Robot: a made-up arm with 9 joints. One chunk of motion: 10 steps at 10 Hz.
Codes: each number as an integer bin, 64 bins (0 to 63) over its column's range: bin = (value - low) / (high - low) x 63, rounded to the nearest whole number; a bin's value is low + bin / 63 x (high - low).
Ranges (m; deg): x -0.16..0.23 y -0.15..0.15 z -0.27..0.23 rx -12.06..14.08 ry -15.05..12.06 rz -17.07..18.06
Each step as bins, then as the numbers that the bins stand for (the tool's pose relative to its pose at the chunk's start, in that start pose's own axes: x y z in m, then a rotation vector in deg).
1 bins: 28 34 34 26 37 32
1 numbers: 0.0133 0.0119 -0.0002 -1.27 0.87 0.77
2 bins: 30 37 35 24 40 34
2 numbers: 0.0257 0.0262 0.0078 -2.10 2.16 1.89
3 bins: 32 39 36 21 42 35
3 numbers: 0.0381 0.0357 0.0157 -3.35 3.02 2.45
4 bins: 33 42 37 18 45 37
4 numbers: 0.0443 0.0500 0.0237 -4.59 4.31 3.56
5 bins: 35 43 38 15 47 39
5 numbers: 0.0567 0.0548 0.0316 -5.84 5.17 4.68
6 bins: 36 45 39 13 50 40
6 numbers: 0.0629 0.0643 0.0395 -6.67 6.47 5.23
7 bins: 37 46 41 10 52 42
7 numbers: 0.0690 0.0690 0.0554 -7.91 7.33 6.35
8 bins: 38 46 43 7 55 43
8 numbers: 0.0752 0.0690 0.0713 -9.16 8.62 6.91
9 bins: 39 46 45 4 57 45
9 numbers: 0.0814 0.0690 0.0871 -10.40 9.48 8.02
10 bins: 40 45 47 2 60 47
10 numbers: 0.0876 0.0643 0.1030 -11.23 10.77 9.14
